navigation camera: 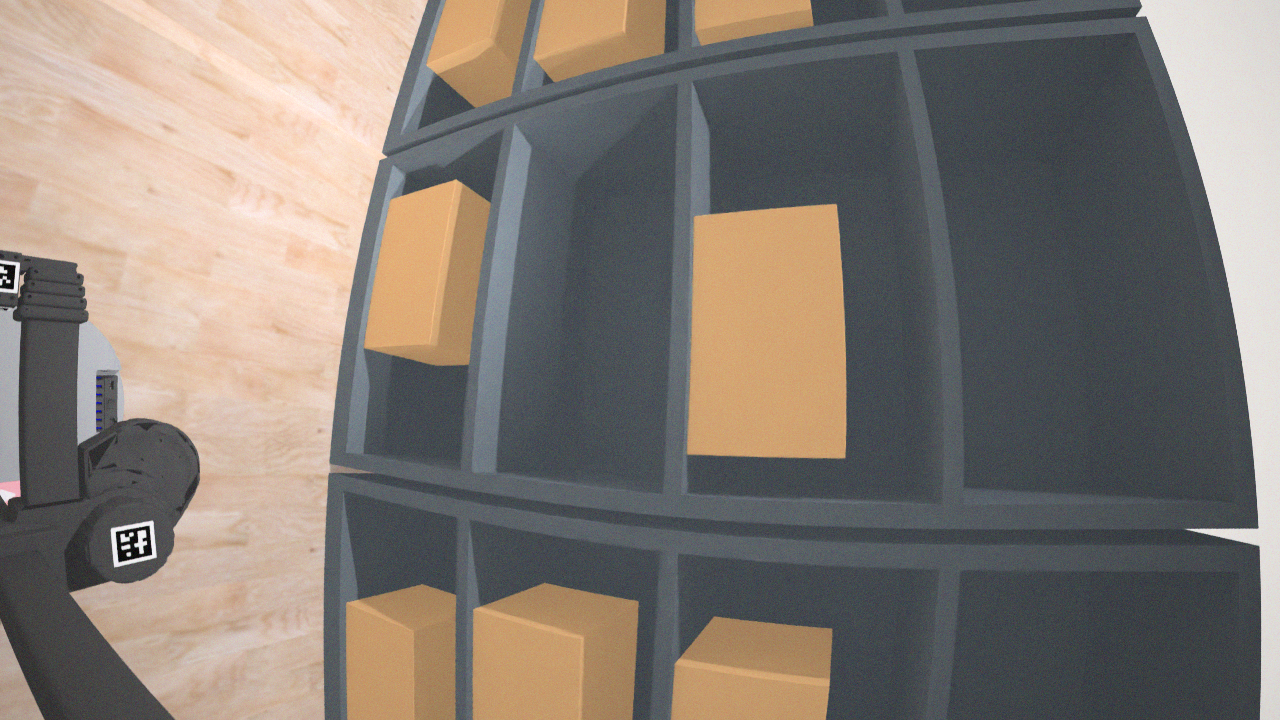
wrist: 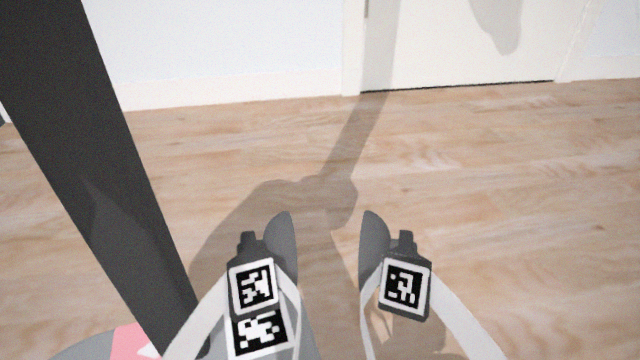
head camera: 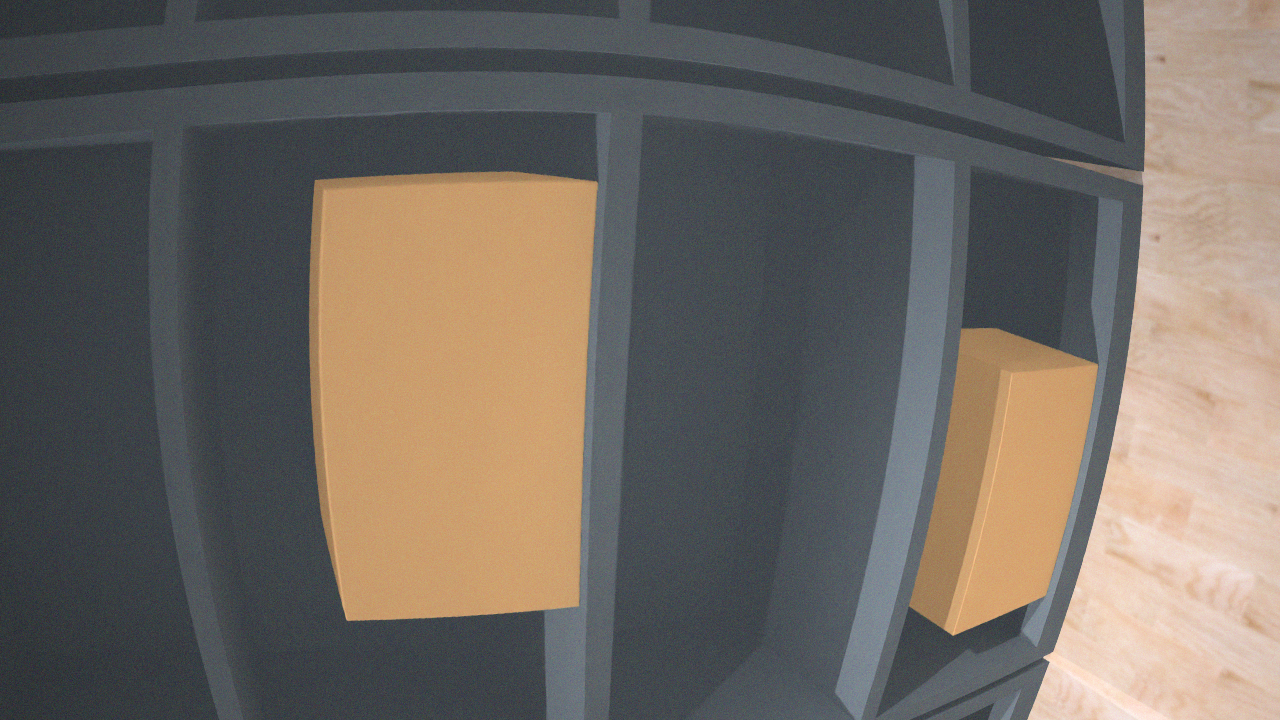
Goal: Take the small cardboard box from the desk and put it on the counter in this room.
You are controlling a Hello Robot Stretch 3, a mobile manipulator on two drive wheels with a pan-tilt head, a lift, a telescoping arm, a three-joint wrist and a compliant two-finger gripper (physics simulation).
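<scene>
The desk, the counter and a small cardboard box on a desk do not show in these views. My gripper (wrist: 326,238) is open in the wrist view, with bare floor behind the gap between its two fingertips and no object between them. It hangs above the wooden floor. In the navigation camera view, part of my dark wrist (navigation camera: 134,474) shows at the left edge, apart from the shelf unit.
A dark grey shelf unit (head camera: 617,402) (navigation camera: 498,268) fills much of both camera views. Cardboard boxes (head camera: 456,394) (navigation camera: 767,331) stand in several of its compartments. A white door (wrist: 450,45) and a pale wall (wrist: 225,40) stand beyond the wooden floor (wrist: 500,200).
</scene>
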